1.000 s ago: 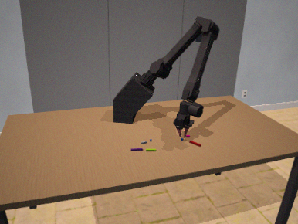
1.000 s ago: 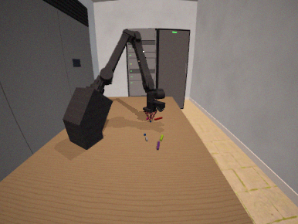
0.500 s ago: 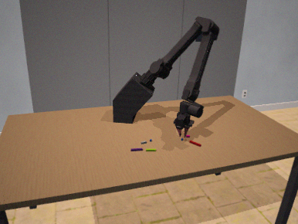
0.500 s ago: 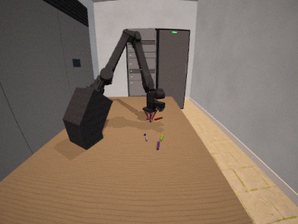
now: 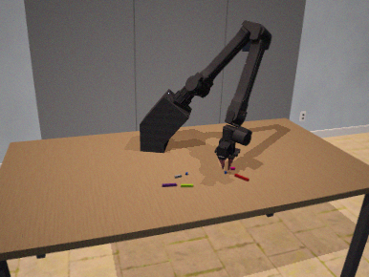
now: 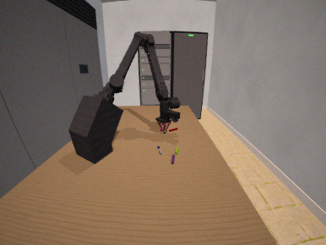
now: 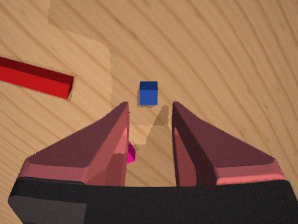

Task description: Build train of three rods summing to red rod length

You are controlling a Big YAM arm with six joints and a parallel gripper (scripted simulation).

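Now: the magenta rod 2 cm behind my hand, 5 cm to the left of it and 2 cm below it. Round my hand: grey rod (2 cm behind, 22 cm to the right, 2 cm below); then red rod (7 cm ahead, 5 cm to the left, 2 cm below); then lime rod (7 cm ahead, 21 cm to the right, 2 cm below).
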